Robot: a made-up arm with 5 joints.
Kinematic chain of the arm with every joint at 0, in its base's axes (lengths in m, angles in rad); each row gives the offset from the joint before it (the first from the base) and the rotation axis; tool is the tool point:
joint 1: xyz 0 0 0.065 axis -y
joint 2: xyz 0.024 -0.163 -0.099 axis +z
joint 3: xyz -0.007 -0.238 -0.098 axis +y
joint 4: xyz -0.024 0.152 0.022 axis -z
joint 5: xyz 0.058 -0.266 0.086 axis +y
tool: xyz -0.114 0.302 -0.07
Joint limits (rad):
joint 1: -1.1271..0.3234
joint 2: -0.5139..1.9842
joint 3: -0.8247..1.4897
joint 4: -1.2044..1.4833
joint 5: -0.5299..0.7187
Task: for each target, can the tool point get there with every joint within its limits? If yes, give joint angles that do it. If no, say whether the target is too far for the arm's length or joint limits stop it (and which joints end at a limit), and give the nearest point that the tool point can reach.
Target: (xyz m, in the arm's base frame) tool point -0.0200 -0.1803 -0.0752
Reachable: yes | joints -0.5235 1.7120 0.7330 0.5356 0.0109
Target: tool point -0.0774 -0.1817 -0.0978
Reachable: yes | joints -0.7085 0.7512 0.8398 1.1534 -0.1308
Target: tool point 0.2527 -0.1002 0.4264
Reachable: no: joint limits stop it (at a limit: joint 1, joint 4, joint 5) | nearest point 0.1702 -0.1362 0.0771 | short by 0.361 m
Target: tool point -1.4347 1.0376 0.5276
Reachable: no: too far | nearest point -0.2310 -0.1289 0.1252 | short by 1.724 m
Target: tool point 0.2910 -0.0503 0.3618
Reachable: no: joint limits stop it (at a limit: joint 1, joint 2, joint 4, joint 5) | nearest point 0.1666 -0.1229 0.0762 | short by 0.320 m
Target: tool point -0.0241 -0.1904 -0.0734
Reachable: yes | joints -0.6249 1.2790 1.0774 0.1384 -0.1094
